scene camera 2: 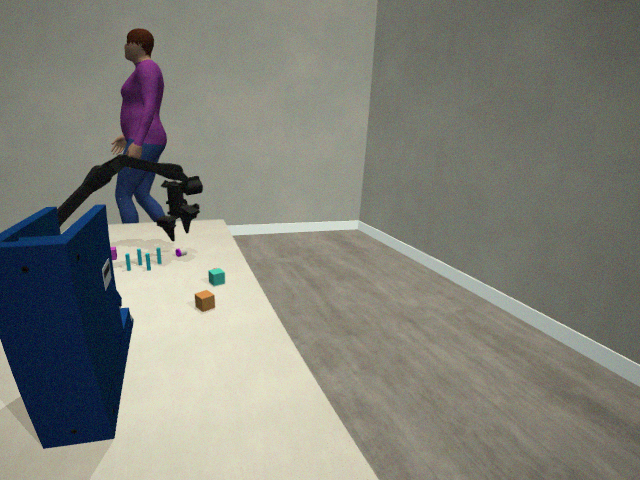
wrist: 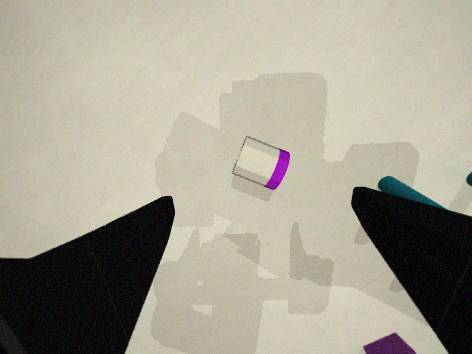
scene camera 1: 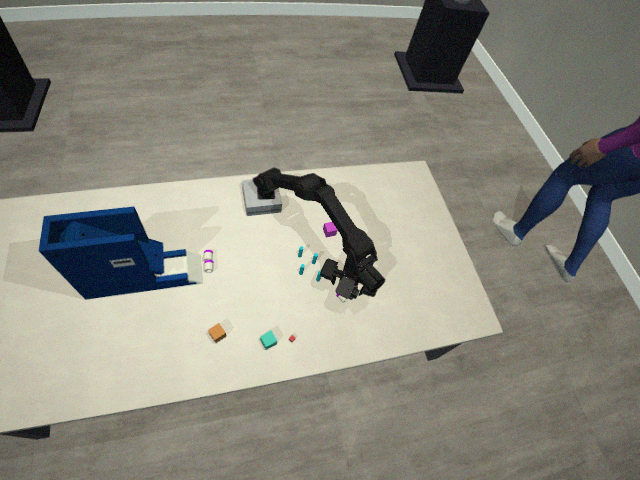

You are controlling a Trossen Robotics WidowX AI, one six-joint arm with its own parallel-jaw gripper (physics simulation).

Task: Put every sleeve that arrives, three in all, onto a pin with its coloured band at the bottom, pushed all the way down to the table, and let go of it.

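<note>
A pale sleeve with a purple band (scene camera 1: 341,297) (scene camera 2: 180,252) (wrist: 261,162) lies on its side on the table, its band end towards the pins in the wrist view. My gripper (scene camera 1: 338,280) (scene camera 2: 180,236) (wrist: 261,200) is open and empty above it; in the scene camera 1 view it hides most of that sleeve. Several teal pins (scene camera 1: 314,258) (scene camera 2: 147,261) (wrist: 400,188) stand upright and bare beside the gripper. Two more sleeves with purple bands, one (scene camera 1: 208,256) behind the other (scene camera 1: 208,267), lie end to end at the chute's mouth.
A blue dispenser (scene camera 1: 103,266) (scene camera 2: 46,330) with a chute stands at the left in the scene camera 1 view. A magenta cube (scene camera 1: 329,229) (scene camera 2: 113,253) (wrist: 391,345) lies behind the pins. An orange cube (scene camera 1: 217,333) (scene camera 2: 204,300), a teal cube (scene camera 1: 268,339) (scene camera 2: 216,276) and a small red cube (scene camera 1: 292,338) lie near the front edge.
</note>
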